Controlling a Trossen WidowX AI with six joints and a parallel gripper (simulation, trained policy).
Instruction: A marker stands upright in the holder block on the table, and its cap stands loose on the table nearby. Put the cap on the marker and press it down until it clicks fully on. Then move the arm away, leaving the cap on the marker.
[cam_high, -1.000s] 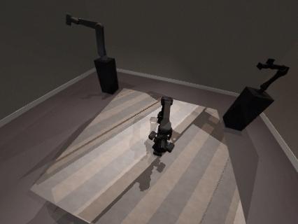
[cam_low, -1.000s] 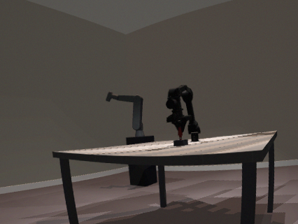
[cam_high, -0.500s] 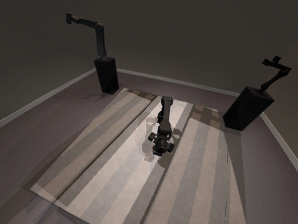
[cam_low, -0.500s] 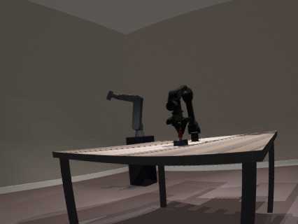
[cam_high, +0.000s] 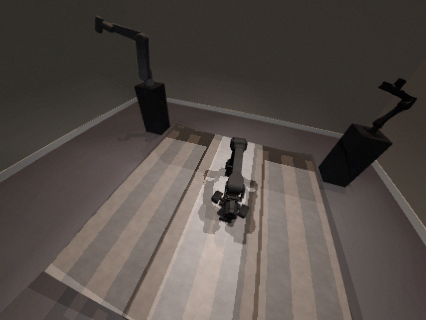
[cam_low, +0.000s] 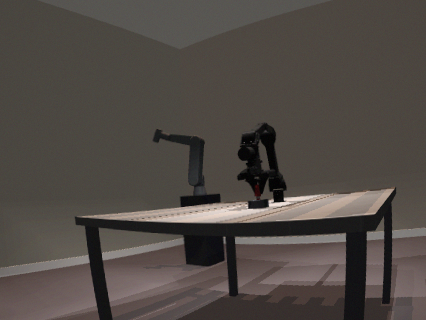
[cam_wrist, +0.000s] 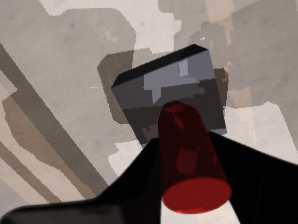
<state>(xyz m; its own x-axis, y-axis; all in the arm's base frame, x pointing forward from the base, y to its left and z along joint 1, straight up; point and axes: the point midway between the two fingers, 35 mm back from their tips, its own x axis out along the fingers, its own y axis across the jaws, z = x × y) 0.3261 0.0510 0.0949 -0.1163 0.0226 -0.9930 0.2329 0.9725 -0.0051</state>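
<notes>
Right now the red cap is 20 mm above my gripper tip and 10 mm ahead of it. Also, from my gripper tip: grey holder block (40 mm below, 10 mm ahead).
</notes>
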